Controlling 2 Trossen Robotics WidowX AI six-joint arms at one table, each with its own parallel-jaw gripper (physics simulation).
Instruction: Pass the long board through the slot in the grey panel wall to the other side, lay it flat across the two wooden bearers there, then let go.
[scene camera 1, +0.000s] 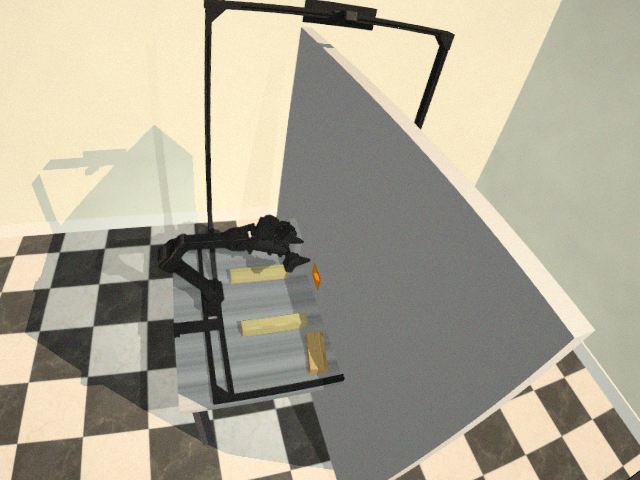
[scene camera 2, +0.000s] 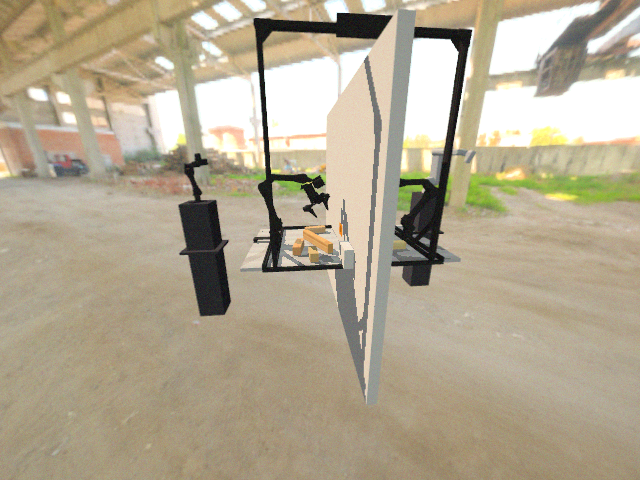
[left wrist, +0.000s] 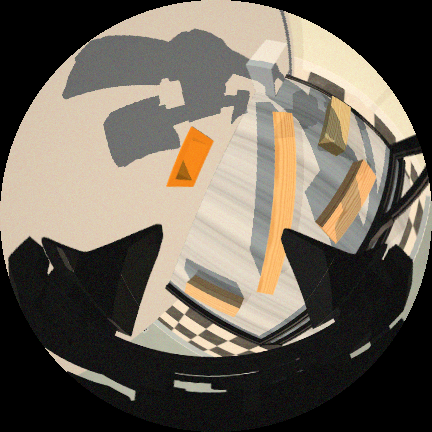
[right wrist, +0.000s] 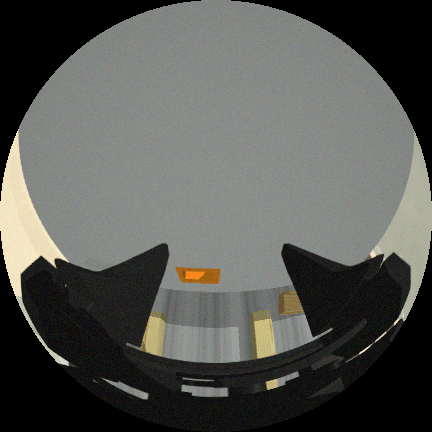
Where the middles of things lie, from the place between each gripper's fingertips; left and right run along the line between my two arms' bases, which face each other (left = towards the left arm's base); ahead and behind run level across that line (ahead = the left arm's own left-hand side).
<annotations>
Now: right hand 20 cm above the orange-rimmed slot (left wrist: 196, 145), 11 cm to the right of it and 4 cm past it.
I see the orange-rimmed slot 30 mm behind my left hand, 140 mm to the right of it and 100 mm below it.
</annotations>
